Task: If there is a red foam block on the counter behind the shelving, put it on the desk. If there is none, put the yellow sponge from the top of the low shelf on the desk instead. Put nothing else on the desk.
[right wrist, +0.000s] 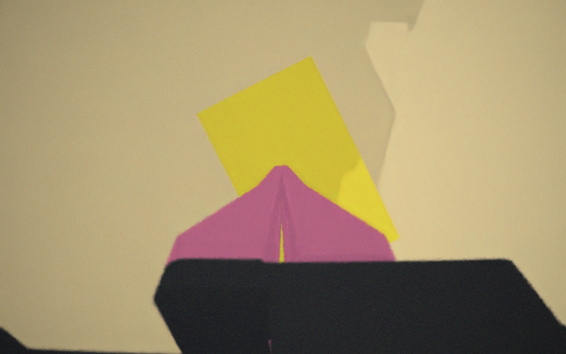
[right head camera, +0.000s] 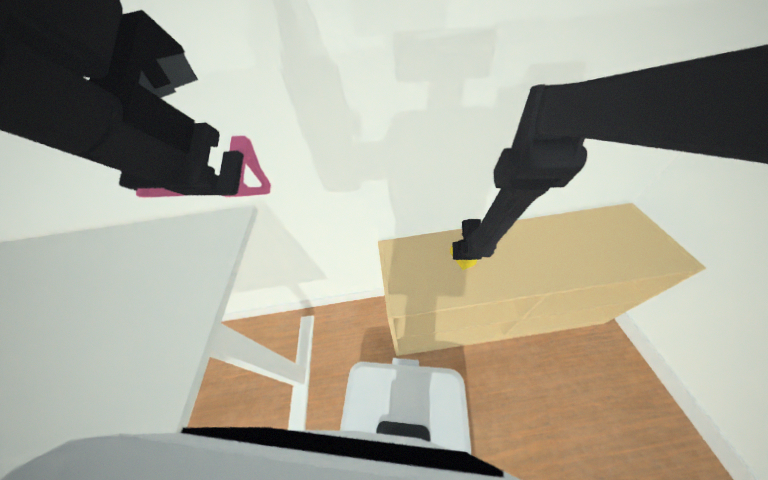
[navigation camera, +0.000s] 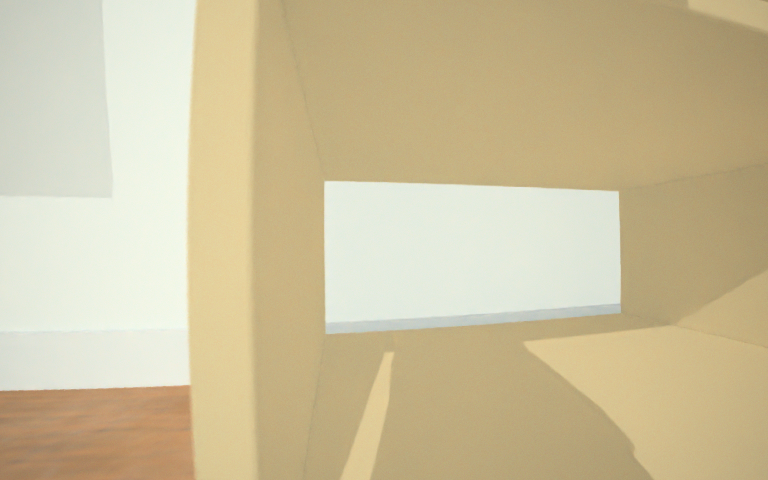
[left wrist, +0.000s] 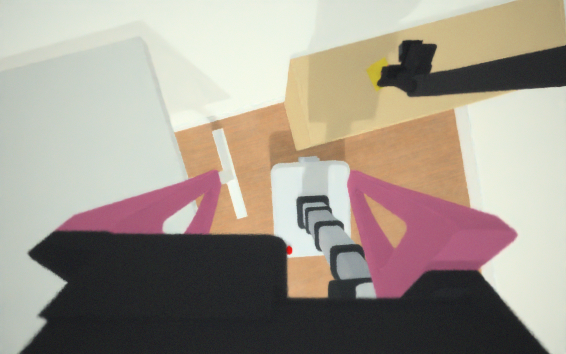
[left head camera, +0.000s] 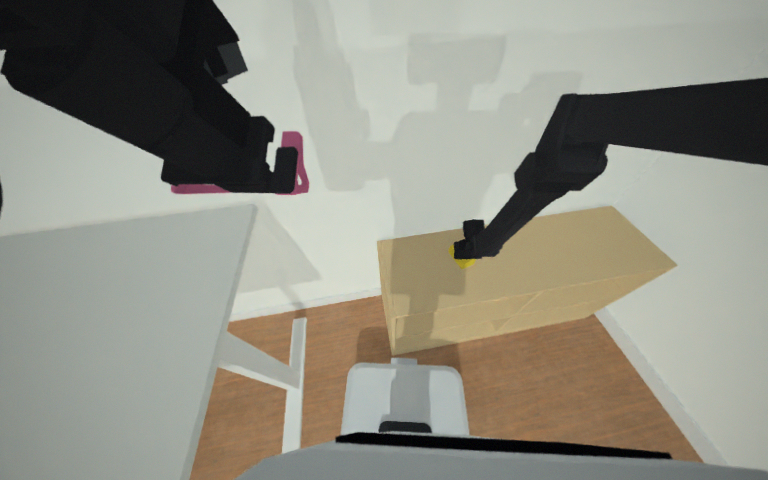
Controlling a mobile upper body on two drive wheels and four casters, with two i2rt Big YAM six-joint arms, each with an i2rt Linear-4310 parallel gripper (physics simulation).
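Places are measured from the left arm's base along level axes (x ahead, y up, z right), in metres.
Where they show: left gripper, fingertip midpoint: (right head camera: 239, 189) (left wrist: 283, 177) (left head camera: 273, 187); right gripper, fingertip midpoint: (right wrist: 281, 176) (left wrist: 381, 72) (left head camera: 461, 251).
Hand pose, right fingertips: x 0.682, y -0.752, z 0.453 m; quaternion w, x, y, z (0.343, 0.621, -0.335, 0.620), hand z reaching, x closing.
Note:
Each offset is from my right fingertips to the top centre of the thing. "*": to the spot under its first point. Level surfaces: height alone.
The yellow sponge {dx +0.000, dy -0.002, dz +0.009 m} (right wrist: 291, 140) lies flat on top of the tan low shelf {dy -0.048 m} (left head camera: 529, 269). My right gripper (right wrist: 281, 176) is shut, its pink fingertips pressed together above the sponge with nothing gripped between them. In the left head view the right gripper (left head camera: 470, 248) covers most of the sponge (left head camera: 463, 262). My left gripper (left wrist: 283, 177) is open and empty, held high above the far edge of the grey desk {dy +0.292 m} (left head camera: 141, 320).
My white base (left head camera: 405, 397) stands on the wood floor just in front of the shelf. The desk's white leg {* dx -0.440, dy -0.552, dz -0.782 m} (left head camera: 294, 382) is to the left of the base. A pale wall runs behind the shelf and the desk.

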